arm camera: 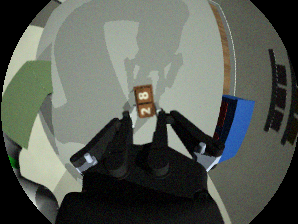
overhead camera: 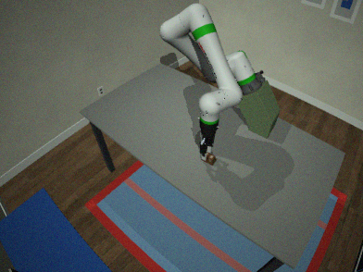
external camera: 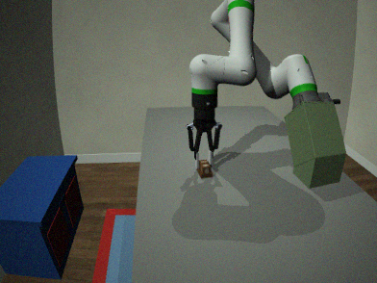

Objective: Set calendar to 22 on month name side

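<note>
The tray lies 40 mm below my hand and 20 mm to the left of it.
</note>
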